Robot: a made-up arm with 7 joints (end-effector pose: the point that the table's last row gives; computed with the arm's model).
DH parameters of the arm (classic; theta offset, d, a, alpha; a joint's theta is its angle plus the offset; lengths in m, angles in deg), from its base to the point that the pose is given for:
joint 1: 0 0.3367 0 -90
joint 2: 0 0 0 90
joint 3: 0 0.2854 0.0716 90
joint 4: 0 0 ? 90
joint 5: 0 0.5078 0 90
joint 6: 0 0 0.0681 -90
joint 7: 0 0.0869 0 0
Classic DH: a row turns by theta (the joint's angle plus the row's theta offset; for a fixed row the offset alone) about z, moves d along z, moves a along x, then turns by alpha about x.
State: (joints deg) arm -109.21 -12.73 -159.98 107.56 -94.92 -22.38 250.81
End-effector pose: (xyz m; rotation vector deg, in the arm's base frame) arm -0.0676 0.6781 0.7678 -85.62 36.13 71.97
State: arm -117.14 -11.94 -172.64 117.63 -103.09 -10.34 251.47
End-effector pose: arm 0.1629 0.6447 0.8539 -65.32 43.45 39.96
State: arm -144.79 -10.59 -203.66 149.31 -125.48 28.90 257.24
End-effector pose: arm 0.4142 0.1628 1.1402 4.30 29.38 -44.51
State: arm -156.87 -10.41 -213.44 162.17 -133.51 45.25 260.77
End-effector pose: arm 0.2878 0.0287 1.2124 27.78 4.43 -68.57
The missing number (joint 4, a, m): 0.1149
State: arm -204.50 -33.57 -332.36 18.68 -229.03 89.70 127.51
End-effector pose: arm -0.4663 -0.0646 0.3538 74.08 -10.82 -33.31
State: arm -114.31 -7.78 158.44 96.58 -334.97 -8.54 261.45
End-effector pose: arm 0.5036 0.4759 0.7928 54.37 89.11 112.97
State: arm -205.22 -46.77 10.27 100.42 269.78 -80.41 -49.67
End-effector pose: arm -0.0552 -0.1778 1.0105 80.19 71.16 -98.07
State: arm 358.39 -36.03 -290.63 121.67 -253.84 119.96 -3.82
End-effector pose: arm -0.3434 0.4593 0.9233 -52.17 -123.24 39.85
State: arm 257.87 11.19 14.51 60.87 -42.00 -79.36 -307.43
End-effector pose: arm 0.0817 -0.5921 0.4569 72.09 -42.99 137.70
